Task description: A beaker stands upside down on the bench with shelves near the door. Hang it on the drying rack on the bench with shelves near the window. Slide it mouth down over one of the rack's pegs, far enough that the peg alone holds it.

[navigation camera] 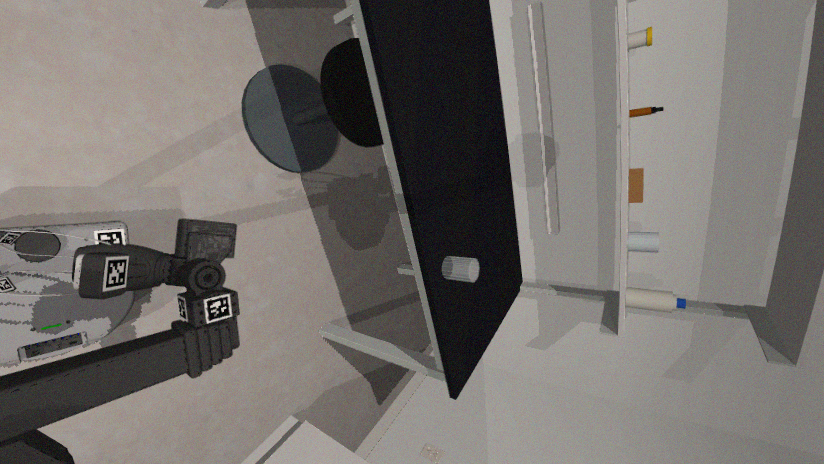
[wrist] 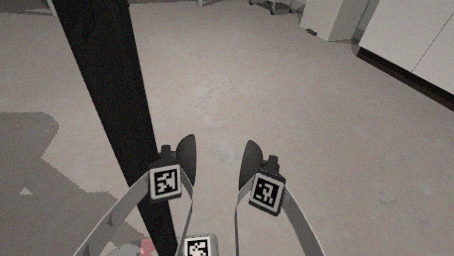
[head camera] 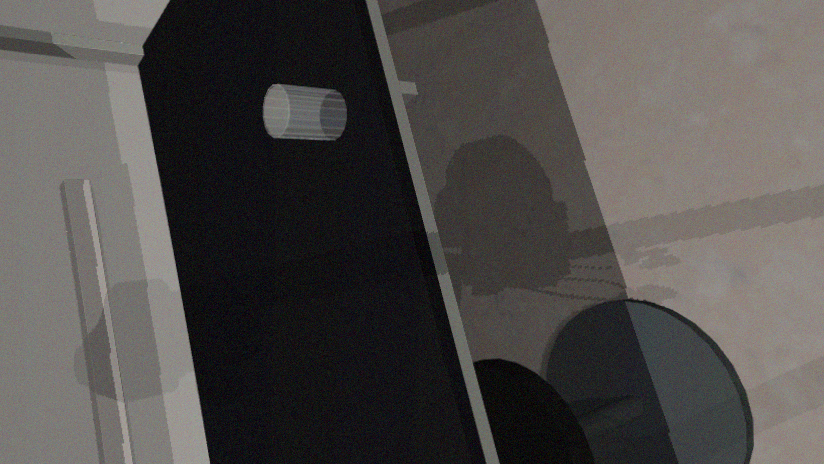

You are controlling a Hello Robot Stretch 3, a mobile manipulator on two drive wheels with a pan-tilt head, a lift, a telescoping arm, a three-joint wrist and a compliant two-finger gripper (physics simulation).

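Where they show: gripper, fingertip midpoint: (wrist: 219, 154); robot's base, origin of the base link: (navigation camera: 38, 244).
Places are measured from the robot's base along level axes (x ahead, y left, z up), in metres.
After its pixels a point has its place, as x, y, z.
The clear beaker (head camera: 304, 112) {-0.133, -0.777, 0.830} (navigation camera: 460, 269) {-0.132, -0.777, 0.826} stands on the black top of the bench (head camera: 276, 299) {0.137, -1.005, 0.762} (navigation camera: 444, 149) {0.220, -0.813, 0.763}, near one end, with no finger at it. My gripper (wrist: 219, 154) {0.020, 0.077, 0.577} is partly open in the wrist view, with bare floor showing between its two fingertips. In the navigation camera view my folded wrist is over the floor beside my base, well apart from the bench and the beaker; the fingers are hard to make out there. My gripper does not show in the head camera view. The drying rack and its pegs do not show in these views.
A stool's black seat (head camera: 524, 415) {0.343, -0.723, 0.484} (navigation camera: 351, 92) {0.430, -0.709, 0.483} and round base (head camera: 697, 368) {0.345, -0.659, 0.030} (navigation camera: 268, 118) {0.431, -0.668, 0.031} are beside the bench. A shelf (navigation camera: 623, 144) {0.211, -1.077, 1.208} above it holds several small items. My black arm (navigation camera: 98, 374) {-0.093, -0.029, 0.822} reaches in from the left. White cabinets (wrist: 410, 40) {1.430, 1.212, 0.276} stand across the floor.
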